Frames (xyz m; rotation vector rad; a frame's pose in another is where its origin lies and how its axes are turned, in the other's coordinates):
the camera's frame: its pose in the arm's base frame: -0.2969 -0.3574 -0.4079 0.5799 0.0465 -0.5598
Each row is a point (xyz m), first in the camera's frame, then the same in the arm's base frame.
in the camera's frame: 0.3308 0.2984 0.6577
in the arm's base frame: 0.0641 -0.6617 0.2310
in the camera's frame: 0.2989 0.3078 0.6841
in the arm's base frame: 0.0388 -0.6536 0.2641
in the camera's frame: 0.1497 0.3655 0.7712
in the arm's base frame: -0.0682 -0.5871 0.3957
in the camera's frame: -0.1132 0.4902 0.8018
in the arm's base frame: -0.2312 -0.3887 0.5359
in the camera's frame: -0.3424 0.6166 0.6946
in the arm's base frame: -0.3493 -0.1323 0.5546
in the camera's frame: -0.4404 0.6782 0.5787
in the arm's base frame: -0.3880 0.0198 0.5077
